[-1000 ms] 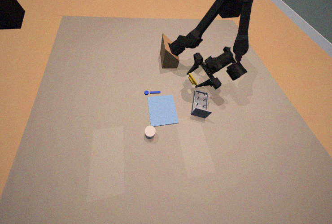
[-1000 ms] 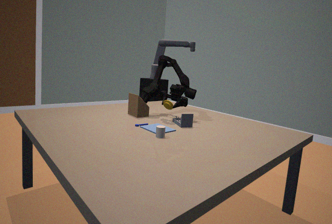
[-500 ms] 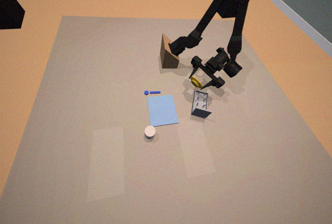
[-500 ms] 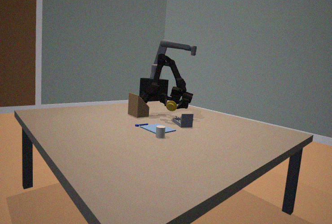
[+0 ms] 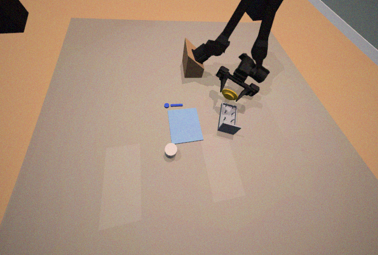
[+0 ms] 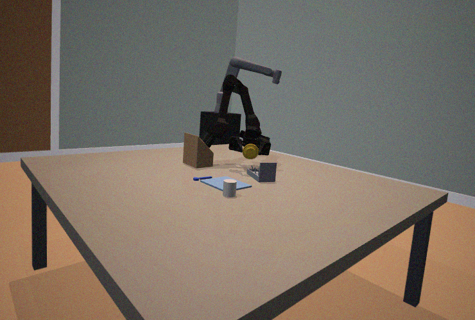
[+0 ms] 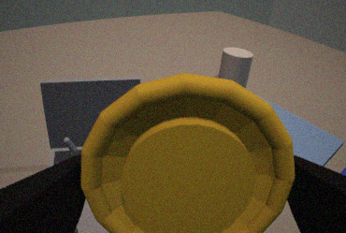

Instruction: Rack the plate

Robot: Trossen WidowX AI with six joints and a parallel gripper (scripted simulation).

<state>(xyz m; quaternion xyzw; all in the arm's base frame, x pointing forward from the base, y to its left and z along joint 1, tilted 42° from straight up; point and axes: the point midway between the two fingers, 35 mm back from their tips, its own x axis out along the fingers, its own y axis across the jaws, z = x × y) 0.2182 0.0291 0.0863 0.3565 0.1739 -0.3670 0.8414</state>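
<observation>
Right now my gripper tip is 6 cm short of the grey dish rack and 7 cm above it. The rest, counted from my gripper tip: light blue mat: 4 cm ahead, 19 cm to the right, 9 cm below; blue spoon: 7 cm behind, 22 cm to the right, 9 cm below; yellow plate: 1 cm to the left.
</observation>
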